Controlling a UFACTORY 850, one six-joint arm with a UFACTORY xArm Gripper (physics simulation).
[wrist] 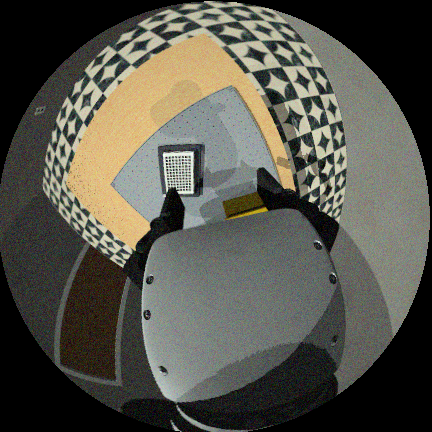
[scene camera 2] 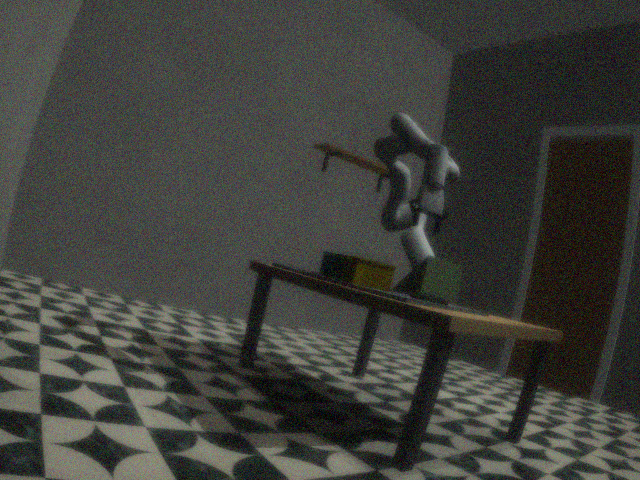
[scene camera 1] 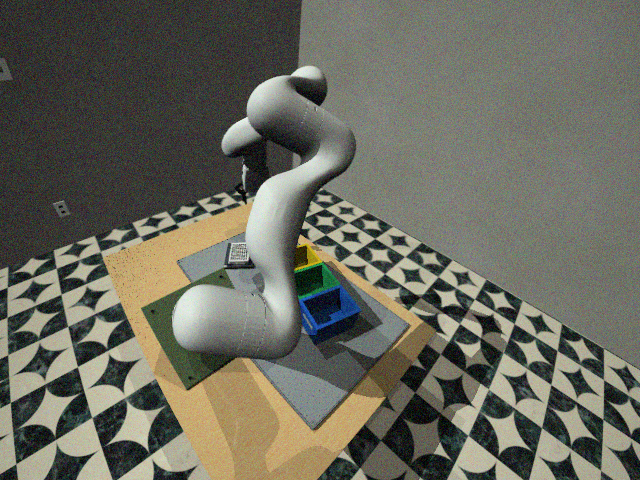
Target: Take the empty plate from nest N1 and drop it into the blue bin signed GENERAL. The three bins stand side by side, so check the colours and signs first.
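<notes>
The white gridded plate (scene camera 1: 238,251) (wrist: 178,172) sits in a dark nest (scene camera 1: 239,266) (wrist: 200,170) on the grey board; no N1 label is legible. My gripper (scene camera 2: 427,221) (wrist: 217,187) is open and empty, high above the table. In the wrist view its left fingertip overlaps the near edge of the plate; in scene camera 1 the arm partly hides the gripper. The blue bin (scene camera 1: 338,326) stands at the near end of the row, beside the green bin (scene camera 1: 331,277). The yellow bin (scene camera 1: 312,255) (scene camera 2: 373,275) (wrist: 245,206) is at the far end. No sign is readable.
The grey board (scene camera 1: 315,397) (wrist: 225,110) lies on the wooden table (scene camera 1: 134,268) (scene camera 2: 496,323) (wrist: 100,165). The arm's base is on a dark green plate (scene camera 1: 165,330). A green box-like shape (scene camera 2: 442,279) stands near the base. A wall shelf (scene camera 2: 351,157) is behind the arm.
</notes>
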